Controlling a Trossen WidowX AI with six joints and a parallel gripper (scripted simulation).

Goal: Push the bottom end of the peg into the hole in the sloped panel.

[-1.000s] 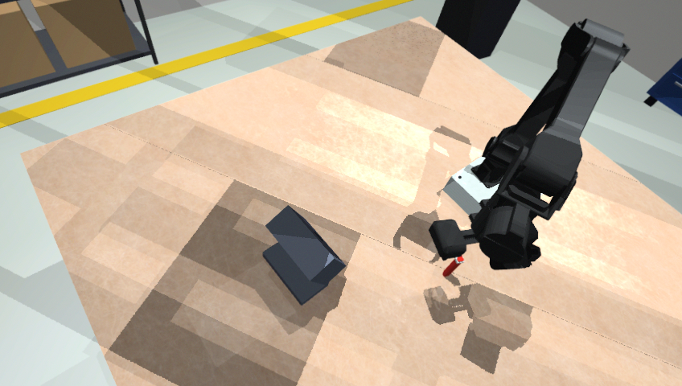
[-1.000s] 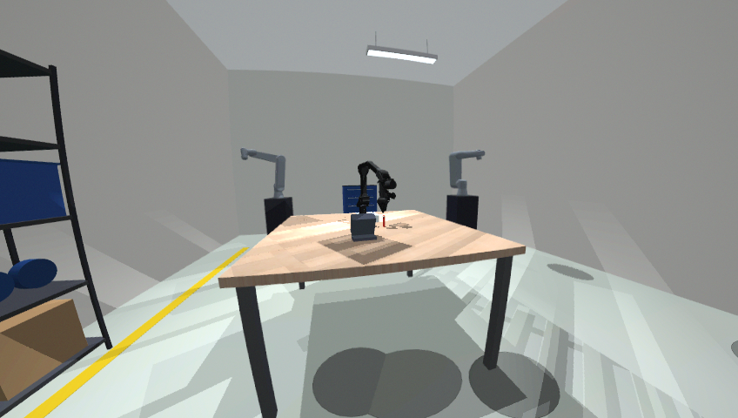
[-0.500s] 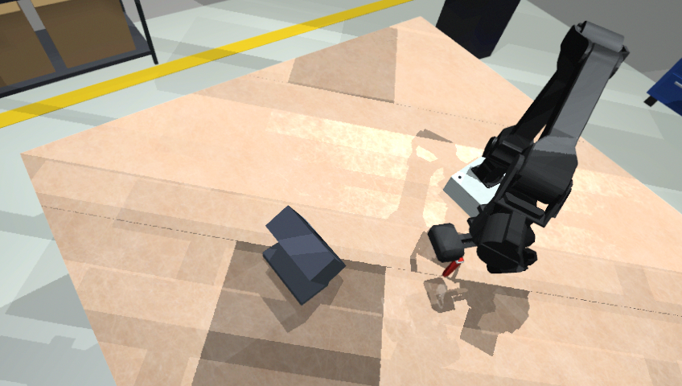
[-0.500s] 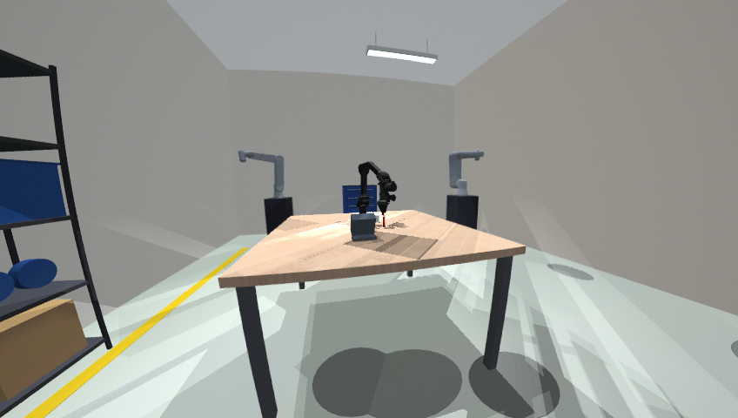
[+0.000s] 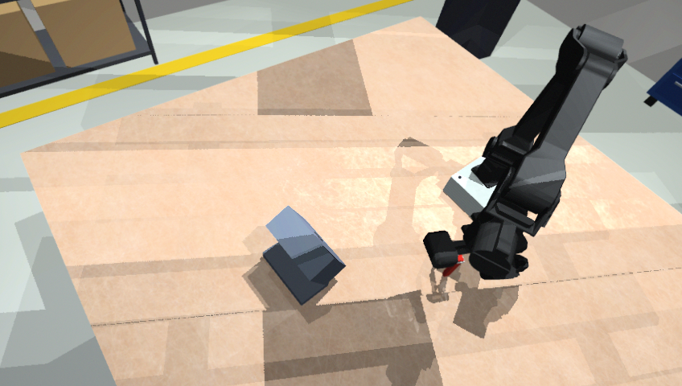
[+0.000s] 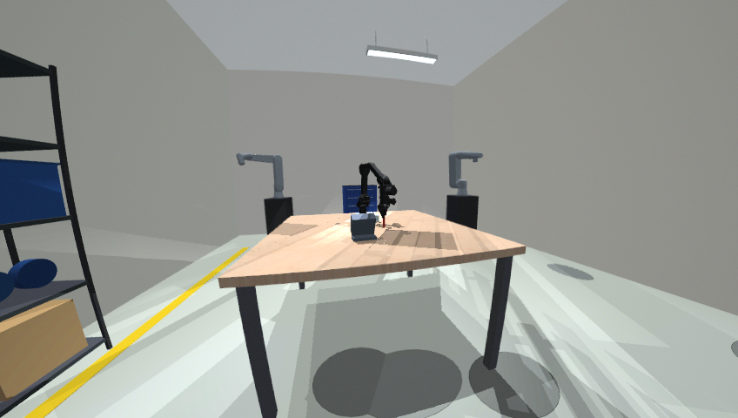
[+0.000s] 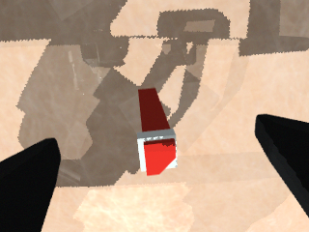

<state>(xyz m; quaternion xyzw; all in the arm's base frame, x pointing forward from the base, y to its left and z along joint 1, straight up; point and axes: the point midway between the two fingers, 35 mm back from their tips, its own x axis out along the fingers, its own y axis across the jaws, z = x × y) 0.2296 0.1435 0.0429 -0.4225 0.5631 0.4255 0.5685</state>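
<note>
Right now the red square peg is 1 cm below my gripper tip. Round my gripper tip: dark base plate 28 cm ahead, 15 cm to the right, 6 cm below; then sloped panel 25 cm ahead, 16 cm to the right, 1 cm above.
</note>
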